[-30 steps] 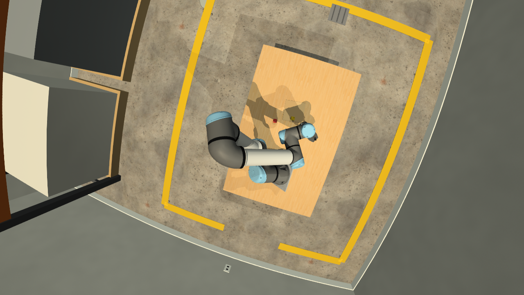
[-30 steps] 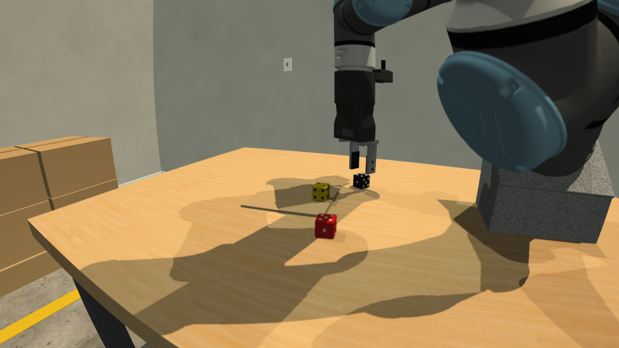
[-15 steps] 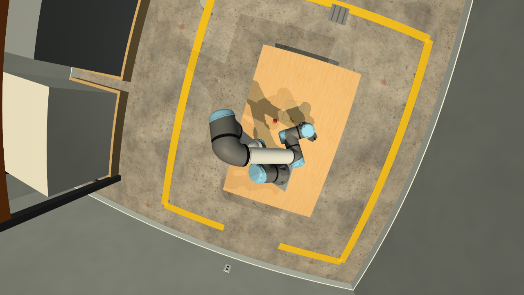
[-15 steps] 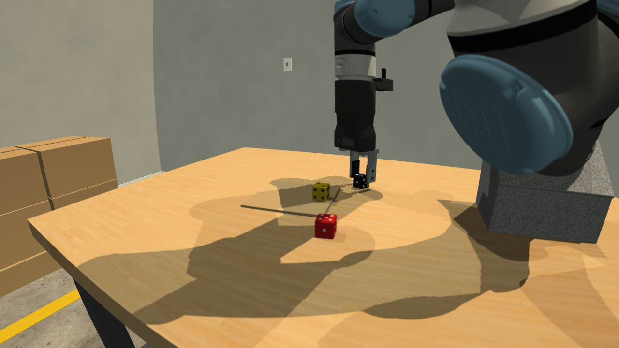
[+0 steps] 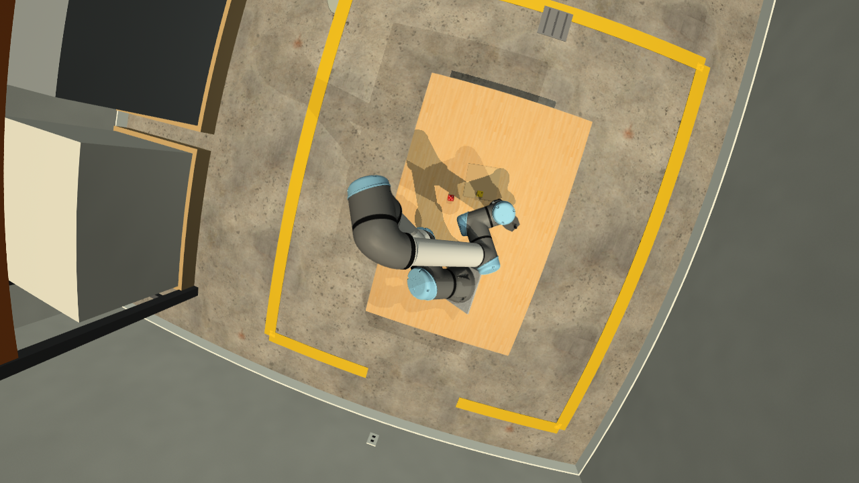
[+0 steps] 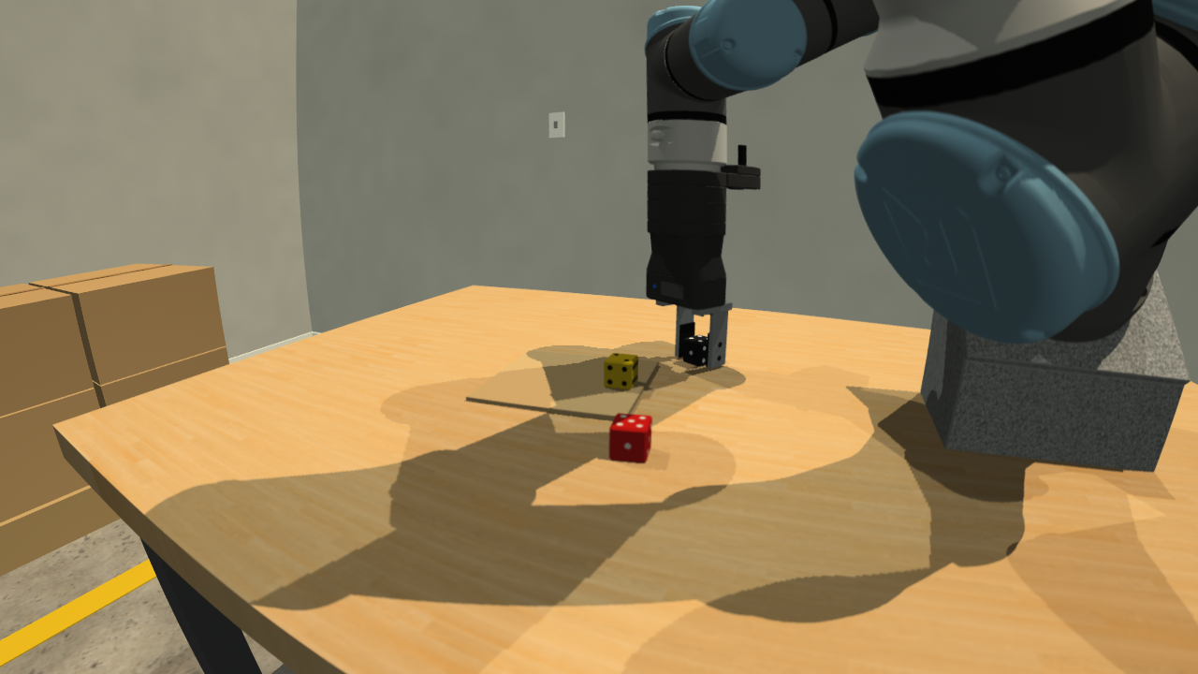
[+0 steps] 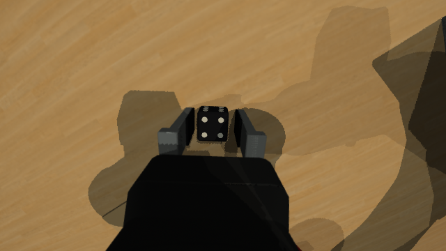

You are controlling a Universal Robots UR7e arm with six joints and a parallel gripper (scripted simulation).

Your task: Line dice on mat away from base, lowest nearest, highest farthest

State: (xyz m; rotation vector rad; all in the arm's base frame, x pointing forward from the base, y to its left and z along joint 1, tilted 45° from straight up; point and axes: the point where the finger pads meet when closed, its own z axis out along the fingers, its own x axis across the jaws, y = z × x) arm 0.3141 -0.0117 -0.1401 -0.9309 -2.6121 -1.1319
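Right now the black die is 10 mm below my hand. From my hand the other things lie so: tan mat 110 mm ahead, 90 mm to the left, 20 mm below; then red die 210 mm to the left, 20 mm ahead, 10 mm below; then yellow die 90 mm to the left, 60 mm ahead.
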